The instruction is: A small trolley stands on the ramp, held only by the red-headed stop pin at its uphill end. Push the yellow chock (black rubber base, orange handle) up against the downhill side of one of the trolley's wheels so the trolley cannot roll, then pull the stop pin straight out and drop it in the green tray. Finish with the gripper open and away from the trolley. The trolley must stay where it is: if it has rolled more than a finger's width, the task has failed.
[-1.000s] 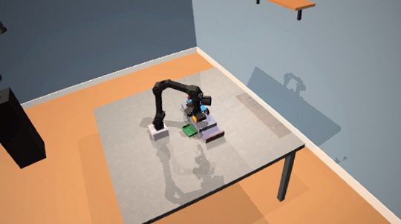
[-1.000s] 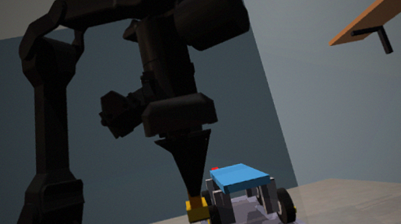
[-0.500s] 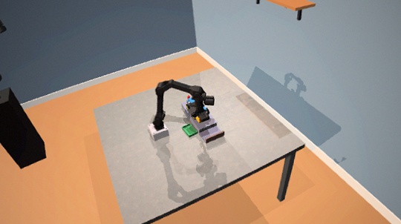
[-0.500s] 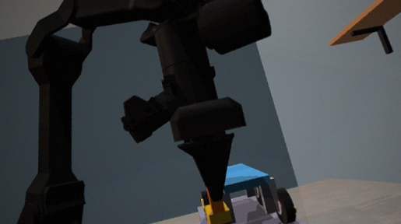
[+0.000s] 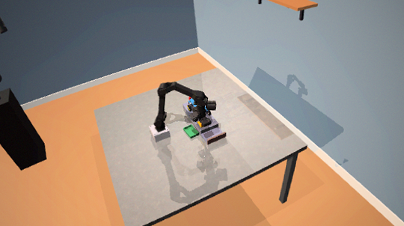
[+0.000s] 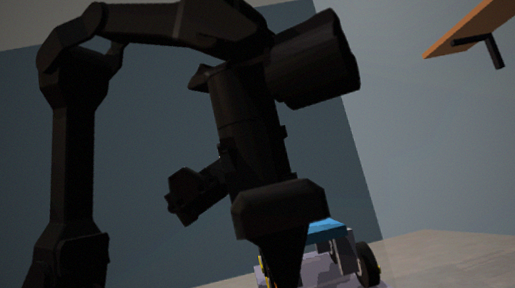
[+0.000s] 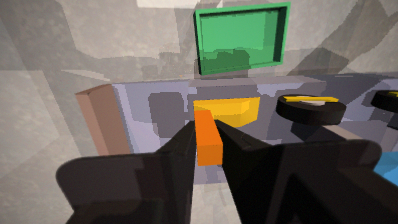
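Right now the red-headed stop pin is 280 mm to the left of my gripper tip, 60 mm ahead of it and 30 mm above it. From my gripper tip the other things lie so: dark stop bar: 110 mm to the right, 80 mm below, 50 mm ahead; then yellow chock: 20 mm to the left, 10 mm below; then blue-topped trolley: 160 mm to the left, 70 mm ahead, 10 mm above.
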